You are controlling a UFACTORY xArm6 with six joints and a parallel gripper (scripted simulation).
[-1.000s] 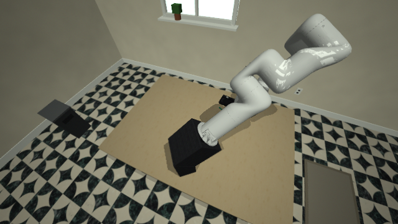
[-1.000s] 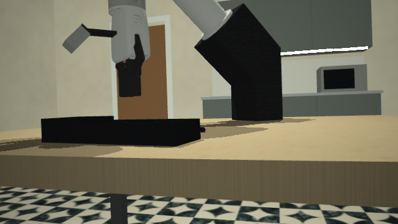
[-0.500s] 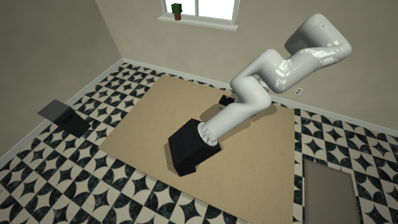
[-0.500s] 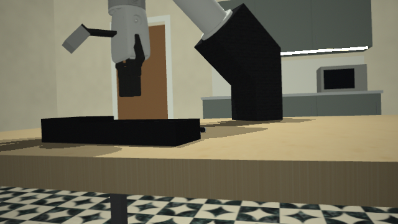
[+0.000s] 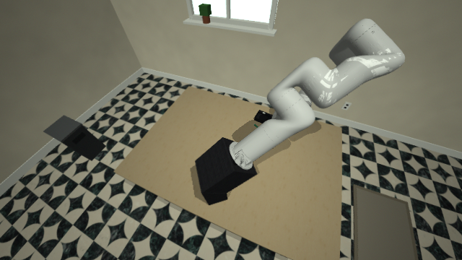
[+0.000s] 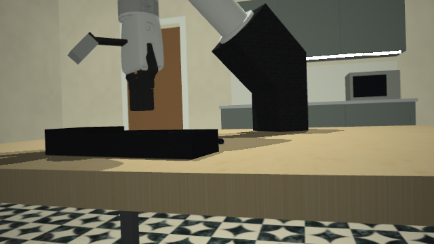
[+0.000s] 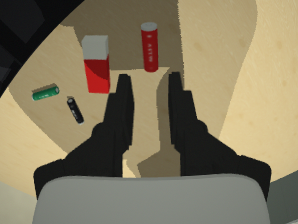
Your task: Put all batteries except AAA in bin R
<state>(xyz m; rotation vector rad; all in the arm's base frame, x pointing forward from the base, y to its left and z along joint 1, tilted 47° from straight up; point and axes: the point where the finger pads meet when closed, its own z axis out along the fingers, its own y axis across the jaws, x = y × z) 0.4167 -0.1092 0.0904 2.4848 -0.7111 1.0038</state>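
Now: the red battery 80 mm below my hand. From my hand the other things lie so: black bin: 130 mm ahead, 70 mm below, 30 mm to the left; then blue block battery: 100 mm ahead, 70 mm below, 50 mm to the right; then red thing: 80 mm below, 50 mm to the left, 30 mm ahead.
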